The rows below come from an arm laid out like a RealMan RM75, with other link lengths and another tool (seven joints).
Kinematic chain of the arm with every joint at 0, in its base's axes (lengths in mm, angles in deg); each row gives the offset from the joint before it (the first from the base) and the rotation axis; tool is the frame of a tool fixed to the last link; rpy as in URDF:
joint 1: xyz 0 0 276.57 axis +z
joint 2: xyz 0 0 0 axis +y
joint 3: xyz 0 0 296.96 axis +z
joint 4: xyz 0 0 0 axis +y
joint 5: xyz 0 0 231 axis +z
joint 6: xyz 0 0 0 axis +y
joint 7: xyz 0 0 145.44 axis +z
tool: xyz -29 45 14 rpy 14 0 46
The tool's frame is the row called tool.
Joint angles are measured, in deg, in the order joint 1, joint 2, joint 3, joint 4, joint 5, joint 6, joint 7. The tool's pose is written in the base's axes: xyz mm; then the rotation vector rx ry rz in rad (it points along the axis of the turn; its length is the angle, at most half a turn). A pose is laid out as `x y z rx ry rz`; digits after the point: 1 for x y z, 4 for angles.
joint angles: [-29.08 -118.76 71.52 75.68 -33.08 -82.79 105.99]
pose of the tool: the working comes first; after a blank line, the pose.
Where each joint sits with the arm in this pose, in the base's axes (m; each line is computed from the numbers above, not from the rounded line before):
joint 1: 0.0000 0.0000 0.2766
joint 2: 0.0000 0.0000 0.2766
joint 3: -0.2275 0.1265 0.1337
joint 4: -0.2275 0.1265 0.1337
joint 5: -0.1979 0.3530 0.1684
joint 6: -0.1979 0.3530 0.1684
joint 7: -0.2516 0.3981 0.0410
the tool: -0.2997 0.3713 0.0358

-299.7 371.3 35.8 -2.3035 1.6808 0.5228
